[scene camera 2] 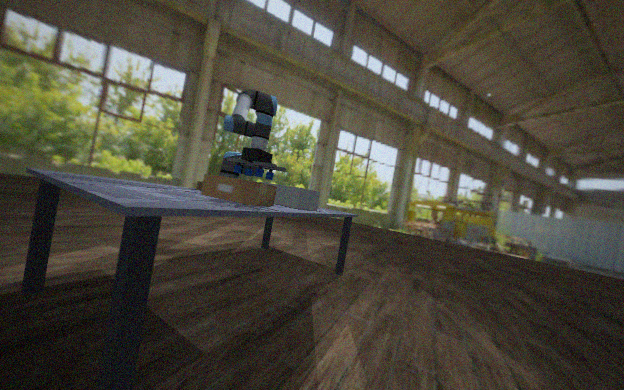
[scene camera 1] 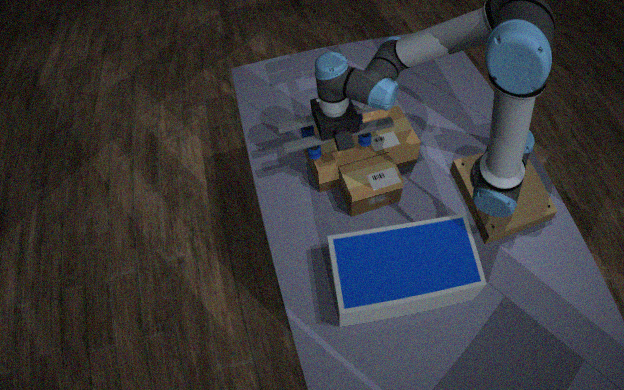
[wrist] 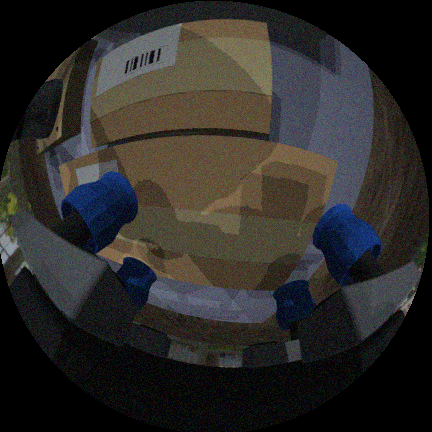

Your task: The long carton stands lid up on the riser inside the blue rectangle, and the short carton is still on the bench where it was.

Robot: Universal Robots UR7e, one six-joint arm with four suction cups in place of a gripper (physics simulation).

Labels:
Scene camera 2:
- long carton: 247, 192, on the table
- riser with blue rectangle: 294, 197, on the table
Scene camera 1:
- long carton: 401, 141
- riser with blue rectangle: 387, 272
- short carton: 375, 182, on the table
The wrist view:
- suction head: 106, 204
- long carton: 234, 212
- short carton: 207, 77

